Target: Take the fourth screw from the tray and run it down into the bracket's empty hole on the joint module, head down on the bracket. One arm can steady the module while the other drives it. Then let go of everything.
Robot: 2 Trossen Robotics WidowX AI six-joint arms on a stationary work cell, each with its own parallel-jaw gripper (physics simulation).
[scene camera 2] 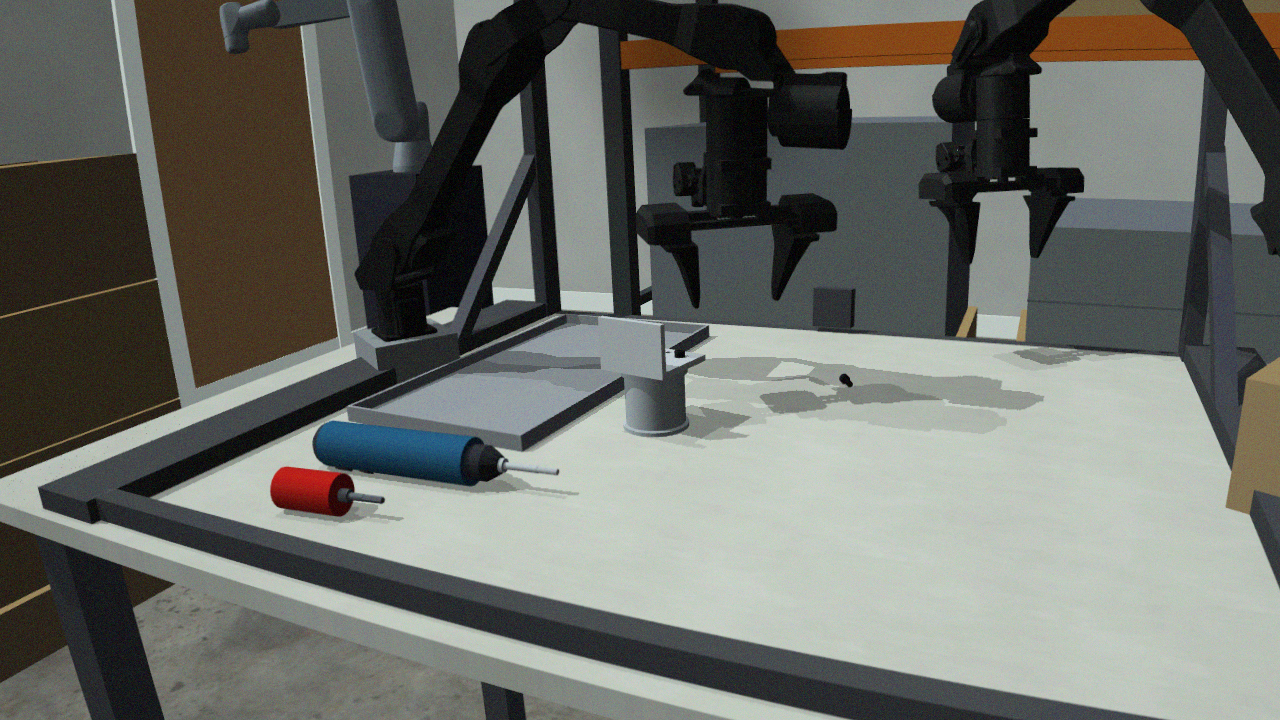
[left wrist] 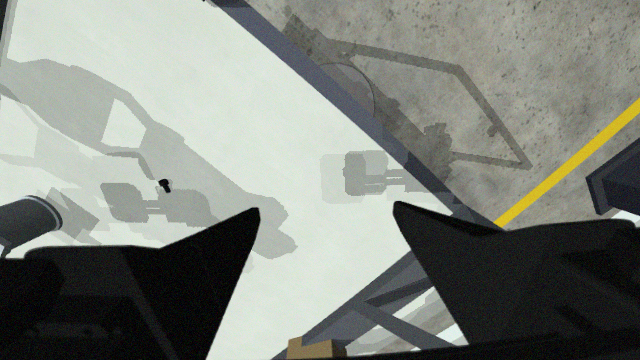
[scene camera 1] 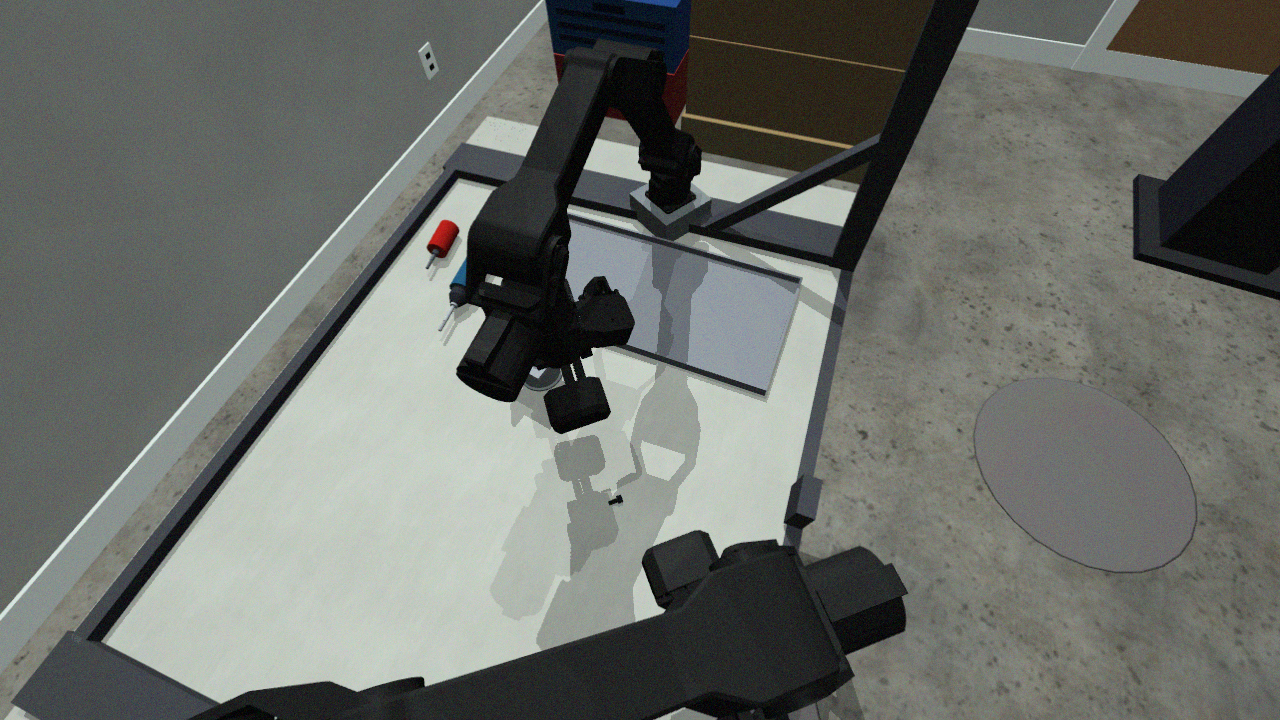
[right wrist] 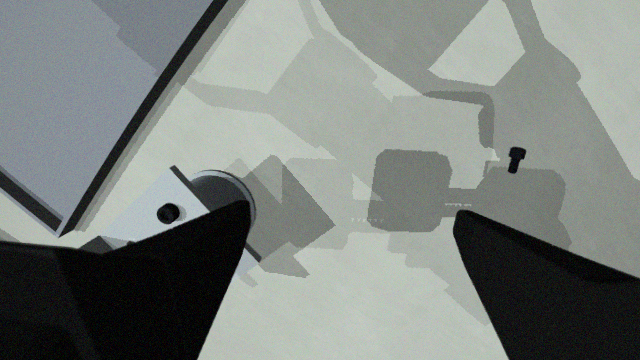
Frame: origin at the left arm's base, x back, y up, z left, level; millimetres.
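Where they show: left gripper, fingertip midpoint: (scene camera 2: 1001, 260) (left wrist: 326, 210); right gripper, fingertip midpoint: (scene camera 2: 736, 303) (scene camera 1: 577, 384) (right wrist: 352, 216); right arm's base, link origin: (scene camera 2: 404, 332) (scene camera 1: 670, 196).
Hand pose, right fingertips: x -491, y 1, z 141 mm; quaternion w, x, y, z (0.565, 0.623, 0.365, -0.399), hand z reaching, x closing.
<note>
Things, the pixels of their top centre, and the offset from my right fingertips. "pt": a spot on its surface instead.
- black screw, top centre: (right wrist: 520, 162) (scene camera 2: 846, 375) (scene camera 1: 615, 499) (left wrist: 161, 188) dx +46, dy -91, dz -116 mm
- grey tray, top centre: (scene camera 2: 548, 361) (scene camera 1: 655, 290) dx -220, dy -85, dz +92 mm
- joint module, top centre: (scene camera 2: 653, 361) dx -1, dy -38, dz +104 mm
- blue driver, top centre: (scene camera 2: 428, 433) (scene camera 1: 469, 263) dx -29, dy -60, dz +322 mm
- red driver, top centre: (scene camera 2: 328, 473) (scene camera 1: 435, 240) dx -18, dy -67, dz +412 mm
- cardboard box, surface spot: (scene camera 2: 1257, 438) pt dx +455, dy -42, dz -90 mm
A black screw (scene camera 1: 615, 499) (scene camera 2: 845, 379) (left wrist: 164, 185) (right wrist: 516, 160) lies on its side on the white table, outside the grey tray (scene camera 1: 760, 340) (scene camera 2: 537, 394) (right wrist: 50, 75). The joint module (scene camera 2: 656, 402) (left wrist: 30, 217) stands upright beside the tray, carrying the pale bracket (scene camera 2: 631, 347) (right wrist: 145, 205). A black screw head (scene camera 2: 679, 353) (right wrist: 168, 213) sits on the bracket. The empty hole cannot be made out; a finger hides part of the bracket in the right wrist view. My right gripper (scene camera 2: 736, 301) (right wrist: 352, 216) is open and empty above the table near the module. My left gripper (scene camera 2: 1004, 257) (left wrist: 326, 210) is open and empty, high over the table.
A blue driver (scene camera 1: 459, 277) (scene camera 2: 398, 452) and a red driver (scene camera 1: 443, 239) (scene camera 2: 311, 490) lie near the tray. A dark raised frame (scene camera 2: 626, 617) edges the table. A cardboard box (scene camera 2: 1257, 438) (left wrist: 310, 348) shows at the right in scene camera 2.
</note>
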